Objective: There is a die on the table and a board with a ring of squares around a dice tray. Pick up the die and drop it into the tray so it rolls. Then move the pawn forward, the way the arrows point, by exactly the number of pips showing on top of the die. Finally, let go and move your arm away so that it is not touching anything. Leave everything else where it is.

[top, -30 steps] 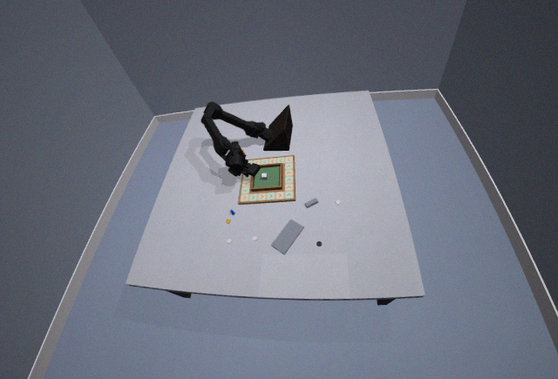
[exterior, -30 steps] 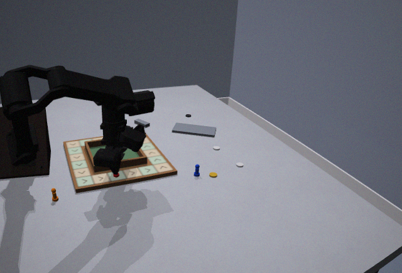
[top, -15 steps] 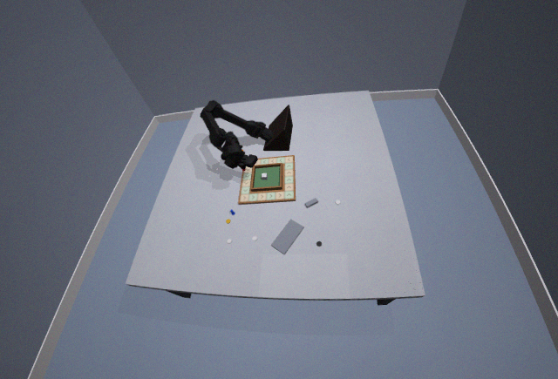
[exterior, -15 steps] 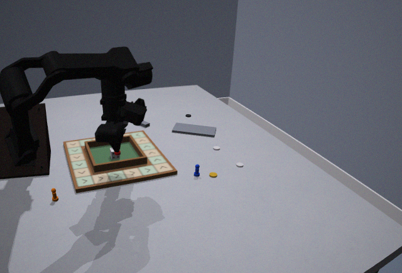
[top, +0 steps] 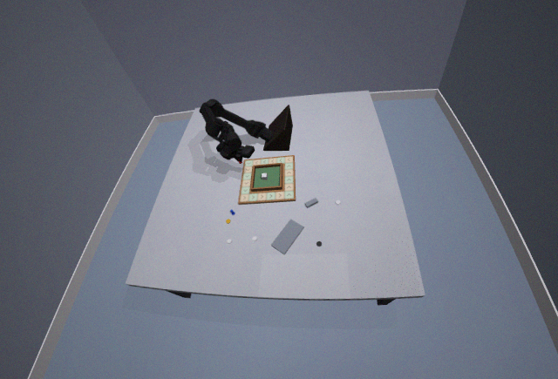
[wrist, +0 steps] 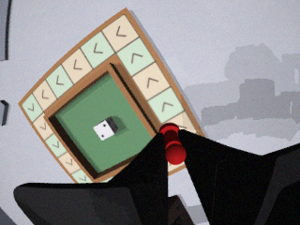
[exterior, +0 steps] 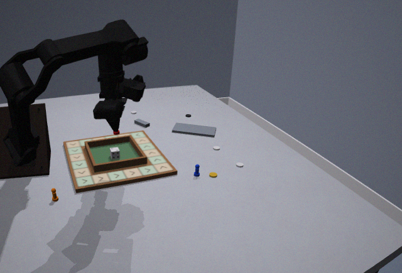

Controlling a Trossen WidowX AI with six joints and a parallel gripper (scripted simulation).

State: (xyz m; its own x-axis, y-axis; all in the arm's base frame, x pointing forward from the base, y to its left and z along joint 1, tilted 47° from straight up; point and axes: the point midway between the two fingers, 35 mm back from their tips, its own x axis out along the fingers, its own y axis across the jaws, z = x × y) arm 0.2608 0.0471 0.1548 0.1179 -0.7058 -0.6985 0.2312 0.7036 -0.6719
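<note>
My gripper tip is now 120 mm above the white die and 100 mm to the right of it. Round my gripper tip: red pawn (10 mm above); green dice tray (140 mm below, 110 mm to the left); orange pawn (170 mm behind, 130 mm below, 70 mm to the right).
</note>
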